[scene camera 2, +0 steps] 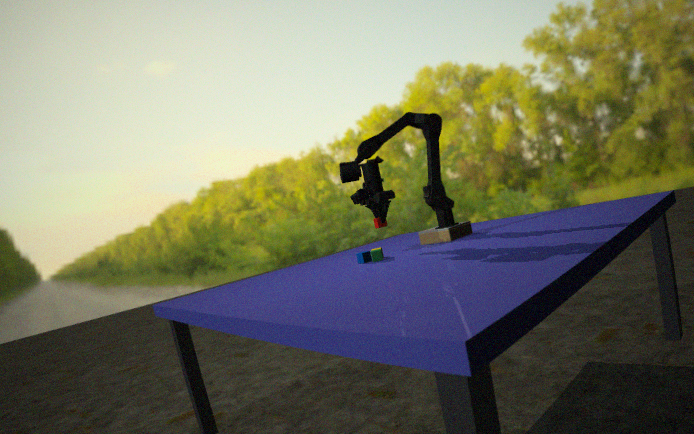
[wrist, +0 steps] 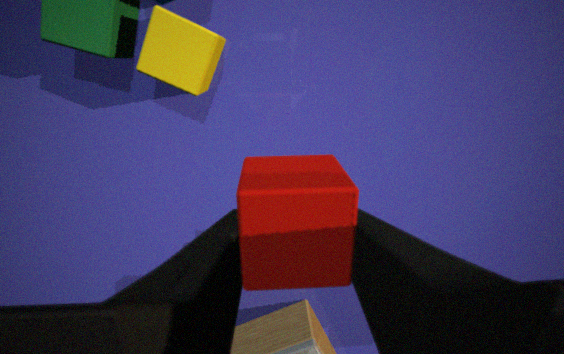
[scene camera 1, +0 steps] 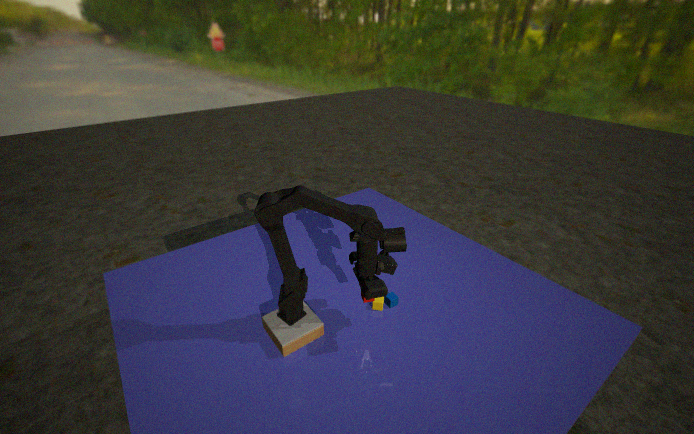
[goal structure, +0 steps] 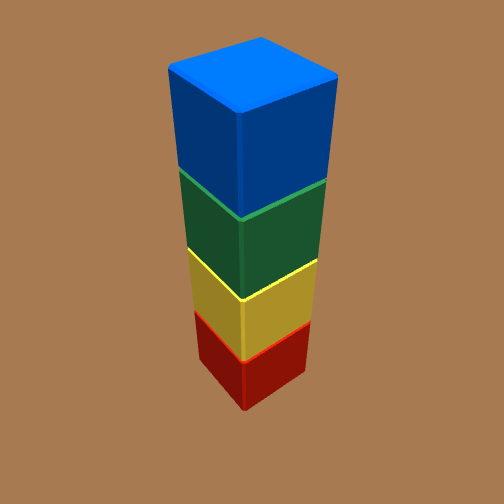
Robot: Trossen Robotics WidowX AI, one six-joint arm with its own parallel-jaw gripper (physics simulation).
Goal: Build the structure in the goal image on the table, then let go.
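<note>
My gripper [scene camera 1: 369, 296] [scene camera 2: 379, 219] [wrist: 292, 219] is shut on a red cube [scene camera 1: 367, 299] [scene camera 2: 379, 223] [wrist: 298, 250] and holds it in the air above the table. The fingers press on its left and right sides in the wrist view. A yellow cube [scene camera 1: 378, 304] [wrist: 177, 50] rests on the table; it is mostly hidden in scene camera 2. A green cube [scene camera 2: 377, 255] [wrist: 77, 25] stands beside it, with a narrow gap in the wrist view, and is hidden in scene camera 1. A blue cube [scene camera 1: 392, 299] [scene camera 2: 363, 257] lies close to them on the far side from the arm's base.
The arm's base block [scene camera 1: 301, 338] [scene camera 2: 436, 235] [wrist: 275, 330] stands on the blue table [scene camera 1: 460, 348] [scene camera 2: 307, 301]. Shadows of the arm fall across the tabletop. The table's edges and legs show in scene camera 2.
</note>
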